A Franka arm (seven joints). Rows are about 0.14 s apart.
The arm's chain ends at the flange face. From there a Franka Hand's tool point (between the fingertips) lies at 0.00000 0.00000 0.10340 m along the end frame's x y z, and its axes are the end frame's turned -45 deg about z.
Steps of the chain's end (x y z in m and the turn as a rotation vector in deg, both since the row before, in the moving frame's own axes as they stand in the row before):
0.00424, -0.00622, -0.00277, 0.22, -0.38, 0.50
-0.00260, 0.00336, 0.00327, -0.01, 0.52, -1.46
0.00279, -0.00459, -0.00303, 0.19, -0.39, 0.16
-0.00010, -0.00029, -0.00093, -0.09, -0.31, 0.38
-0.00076, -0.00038, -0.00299, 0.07, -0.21, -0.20
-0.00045, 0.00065, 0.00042, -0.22, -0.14, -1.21
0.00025, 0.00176, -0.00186, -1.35, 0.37, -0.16
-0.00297, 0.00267, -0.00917, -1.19, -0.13, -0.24
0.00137, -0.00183, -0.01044, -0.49, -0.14, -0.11
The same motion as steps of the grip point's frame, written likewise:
0.00720, -0.00217, -0.00277, 0.42, -0.11, 0.50
-0.00356, 0.00121, 0.00327, -0.37, 0.36, -1.46
0.00496, -0.00201, -0.00303, 0.41, -0.14, 0.16
-0.00038, -0.00056, -0.00093, 0.16, -0.28, 0.38
-0.00045, -0.00116, -0.00299, 0.20, -0.10, -0.20
-0.00124, 0.00025, 0.00042, -0.06, -0.25, -1.21
-0.00232, 0.00362, -0.00189, -1.22, -0.69, -0.16
-0.00567, 0.00114, -0.00919, -0.75, -0.93, -0.24
0.00146, 0.00012, -0.01044, -0.25, -0.45, -0.11

